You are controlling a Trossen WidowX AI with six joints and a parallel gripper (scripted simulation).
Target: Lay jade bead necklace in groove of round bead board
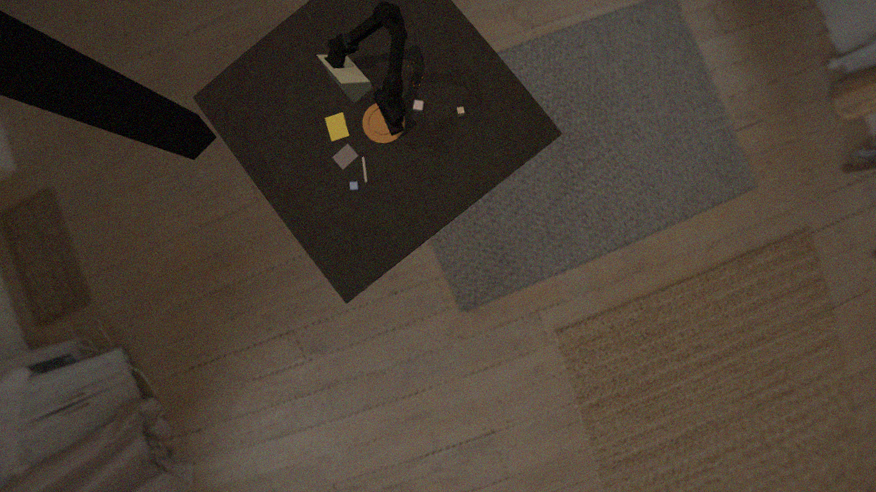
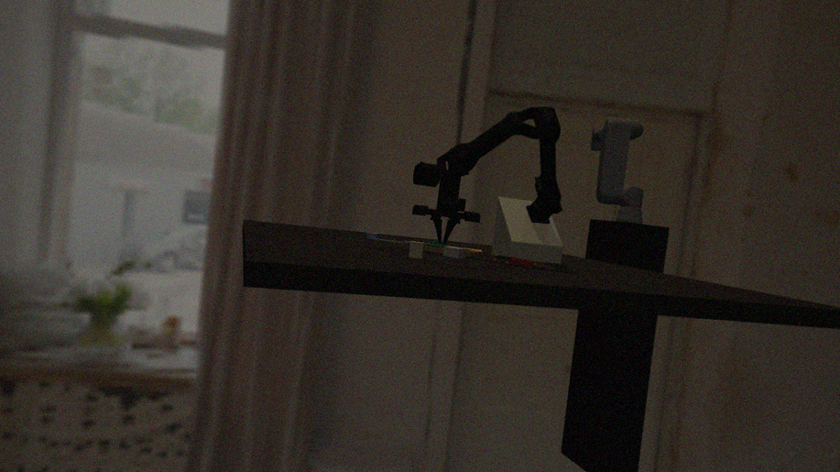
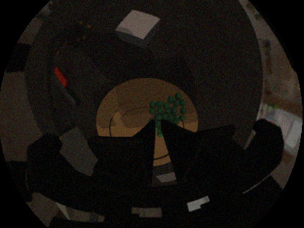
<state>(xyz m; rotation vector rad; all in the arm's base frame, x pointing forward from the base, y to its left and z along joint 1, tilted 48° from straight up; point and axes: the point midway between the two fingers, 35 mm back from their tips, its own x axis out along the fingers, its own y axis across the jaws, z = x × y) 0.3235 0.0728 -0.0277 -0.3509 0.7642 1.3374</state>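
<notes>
The round bead board lies 30 mm to the right of my gripper tip, 30 mm behind it and 10 mm below it. From my gripper tip the other things lie so: white stick (240 mm to the right, 70 mm ahead, 20 mm below); grey-white block (140 mm to the left, 20 mm ahead, 10 mm below); red item (160 mm behind, 150 mm to the left, 20 mm below).
</notes>
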